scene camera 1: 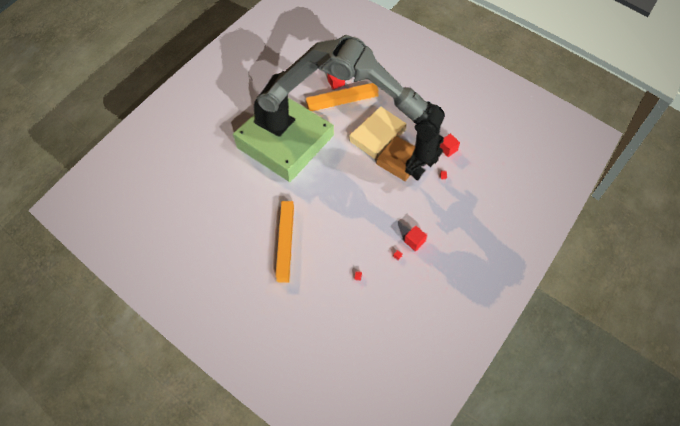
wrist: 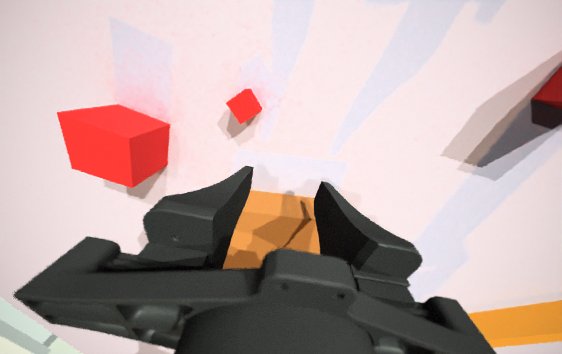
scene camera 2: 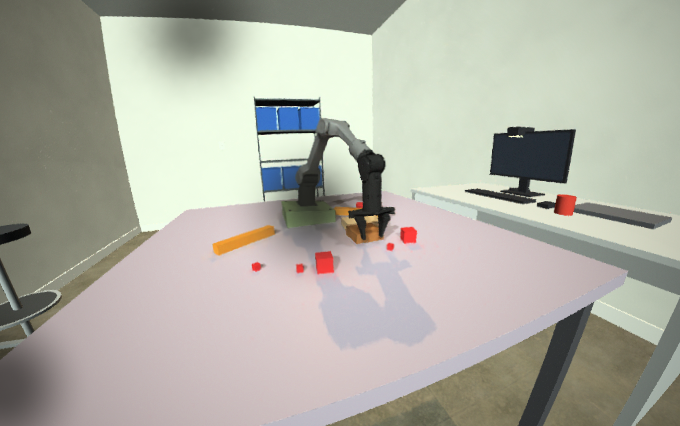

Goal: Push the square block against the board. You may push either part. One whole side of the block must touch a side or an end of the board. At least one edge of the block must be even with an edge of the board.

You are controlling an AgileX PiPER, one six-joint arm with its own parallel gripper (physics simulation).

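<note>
The brown square block [scene camera 1: 393, 157] [scene camera 2: 357, 233] [wrist: 280, 225] lies flat beside the pale yellow board [scene camera 1: 375, 131] [scene camera 2: 348, 221]. Their facing sides lie close together, with a thin dark line between them in scene camera 1; I cannot tell whether they touch all along. The board reaches a little past the block toward the upper right there. My gripper [scene camera 1: 415, 173] [scene camera 2: 372, 236] [wrist: 285, 184] is open, pointing down at the block's outer side, away from the board. The fingertips are low, and nothing is held. The arm hides the block's right part in scene camera 1.
A red cube [scene camera 1: 450, 145] [scene camera 2: 408, 235] [wrist: 115, 145] and a tiny red cube [scene camera 1: 443, 175] [scene camera 2: 389, 246] [wrist: 244, 106] are near the gripper. Another red cube [scene camera 1: 415, 238] [scene camera 2: 324, 262] stands farther off. An orange bar [scene camera 1: 342, 97] lies behind the board, another orange bar [scene camera 1: 285, 241] [scene camera 2: 244, 239] beyond the green base [scene camera 1: 301, 135].
</note>
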